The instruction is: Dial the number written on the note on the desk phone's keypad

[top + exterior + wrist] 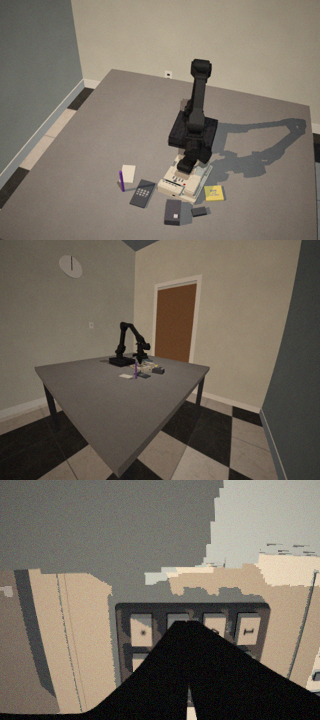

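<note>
My hand is 2 cm short of the 2 key, 3 cm to the left of it and 4 cm above it. From my hand the other things lie so: 1 key: 2 cm ahead, 1 cm to the right, 4 cm below; cream desk phone: 5 cm ahead, 2 cm to the right, 4 cm below; handset: 6 cm ahead, 4 cm to the left, 2 cm below.
</note>
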